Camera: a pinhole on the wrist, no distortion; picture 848 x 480 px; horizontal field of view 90.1 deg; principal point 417.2 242.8 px. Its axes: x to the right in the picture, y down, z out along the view. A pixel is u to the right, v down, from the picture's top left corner.
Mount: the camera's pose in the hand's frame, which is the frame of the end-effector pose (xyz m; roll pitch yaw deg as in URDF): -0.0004 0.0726 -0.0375 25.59 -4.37 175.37
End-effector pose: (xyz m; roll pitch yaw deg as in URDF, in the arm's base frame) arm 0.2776 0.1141 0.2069 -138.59 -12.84 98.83
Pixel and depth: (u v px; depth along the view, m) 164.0 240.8 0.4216
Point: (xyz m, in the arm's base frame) 0.1828 0.4783 -0.1134
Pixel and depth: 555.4 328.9 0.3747
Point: 0.1828 0.0976 -0.1736
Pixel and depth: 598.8 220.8 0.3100
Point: 0.2915 0.0931 -0.1421
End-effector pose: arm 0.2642 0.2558 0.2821 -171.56 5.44 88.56
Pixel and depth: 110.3 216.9 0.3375
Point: 0.4481 0.5032 -0.0105
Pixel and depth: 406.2 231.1 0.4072
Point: 0.4694 0.2692 -0.0782
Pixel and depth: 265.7 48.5 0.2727
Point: 0.5358 0.3604 0.0828
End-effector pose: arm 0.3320 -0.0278 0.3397 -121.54 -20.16 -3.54
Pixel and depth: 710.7 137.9 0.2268
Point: 0.3057 -0.0162 0.0329
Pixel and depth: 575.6 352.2 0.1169
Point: 0.3463 -0.0086 0.2082
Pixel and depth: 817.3 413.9 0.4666
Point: 0.1102 0.3388 -0.1506
